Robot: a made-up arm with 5 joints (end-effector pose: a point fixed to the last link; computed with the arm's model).
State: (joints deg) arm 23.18 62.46 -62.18 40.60 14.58
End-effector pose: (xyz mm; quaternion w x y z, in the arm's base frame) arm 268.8 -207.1 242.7 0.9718 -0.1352 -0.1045 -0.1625
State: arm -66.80 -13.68 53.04 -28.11 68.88
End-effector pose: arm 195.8 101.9 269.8 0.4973 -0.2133 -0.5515 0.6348
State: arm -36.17 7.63 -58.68 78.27 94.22
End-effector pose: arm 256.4 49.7 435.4 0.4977 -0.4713 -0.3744 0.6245
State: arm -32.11 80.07 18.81 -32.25 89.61
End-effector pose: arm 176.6 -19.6 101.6 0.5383 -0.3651 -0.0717 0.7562
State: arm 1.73 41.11 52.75 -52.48 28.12
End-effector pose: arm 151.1 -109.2 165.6 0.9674 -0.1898 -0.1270 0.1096
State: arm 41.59 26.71 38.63 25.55 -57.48
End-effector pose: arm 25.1 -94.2 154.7 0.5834 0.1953 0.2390 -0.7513
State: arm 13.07 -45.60 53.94 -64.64 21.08
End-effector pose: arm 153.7 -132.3 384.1 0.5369 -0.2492 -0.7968 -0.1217
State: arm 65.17 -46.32 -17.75 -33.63 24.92
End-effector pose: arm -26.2 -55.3 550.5 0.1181 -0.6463 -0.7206 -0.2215
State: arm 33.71 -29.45 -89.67 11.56 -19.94
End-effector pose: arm -68.0 -42.6 586.6 0.1619 -0.0856 -0.9830 -0.0120
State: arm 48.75 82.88 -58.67 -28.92 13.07
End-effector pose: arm 176.9 -293.8 223.9 0.7760 -0.3023 -0.4129 -0.3687
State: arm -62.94 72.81 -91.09 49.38 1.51
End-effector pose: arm 277.7 196.4 275.5 0.8596 0.0816 -0.1933 0.4658
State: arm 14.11 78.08 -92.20 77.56 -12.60
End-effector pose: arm 264.2 -163.7 228.5 0.9606 0.0281 0.0763 -0.2658
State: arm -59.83 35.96 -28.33 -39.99 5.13
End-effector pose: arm 279.1 168.3 359.3 0.6510 0.3183 -0.6144 0.3122
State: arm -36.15 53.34 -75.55 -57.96 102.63
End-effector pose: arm 264.0 60.5 464.6 0.2555 -0.5103 -0.8109 -0.1294
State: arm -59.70 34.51 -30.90 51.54 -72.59
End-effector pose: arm 224.5 115.0 234.4 0.9475 0.2517 0.1859 -0.0654
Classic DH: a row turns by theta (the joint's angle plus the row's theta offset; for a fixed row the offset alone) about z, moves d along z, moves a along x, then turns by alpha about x. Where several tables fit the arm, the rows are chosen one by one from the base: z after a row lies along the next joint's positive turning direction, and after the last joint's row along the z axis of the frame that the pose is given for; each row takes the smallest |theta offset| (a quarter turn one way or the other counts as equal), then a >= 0, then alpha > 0; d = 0 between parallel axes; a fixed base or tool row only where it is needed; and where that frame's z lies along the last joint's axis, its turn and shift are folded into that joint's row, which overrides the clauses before.
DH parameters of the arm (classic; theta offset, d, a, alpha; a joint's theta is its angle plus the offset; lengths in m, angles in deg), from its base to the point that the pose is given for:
base (fixed): -9.46 0 0.0608 180
joint 1: -9.46 -0.29 0 90
joint 2: -90 0 0.09 0
joint 3: -81.25 0 -0.1315 0
joint 4: 81.25 -0.07 -0.02 90
joint 5: -83.31 -0.0851 0.0298 -35.39
tool (fixed): 78.26 -0.006 0 0

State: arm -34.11 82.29 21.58 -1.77 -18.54
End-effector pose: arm 107.6 -96.6 98.9 0.9128 -0.1368 0.3770 0.0774
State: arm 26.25 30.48 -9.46 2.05 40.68
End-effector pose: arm 236.4 -200.4 266.6 0.9153 -0.3418 -0.2074 -0.0486
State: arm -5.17 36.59 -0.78 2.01 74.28
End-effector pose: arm 290.0 -67.6 221.8 0.7780 -0.4280 -0.1759 0.4248
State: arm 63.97 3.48 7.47 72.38 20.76
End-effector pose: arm 29.1 -170.2 245.0 0.8790 0.0296 0.2538 -0.4027
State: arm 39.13 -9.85 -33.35 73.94 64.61
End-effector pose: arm 142.7 -184.1 413.2 0.8876 -0.4561 -0.0618 0.0153
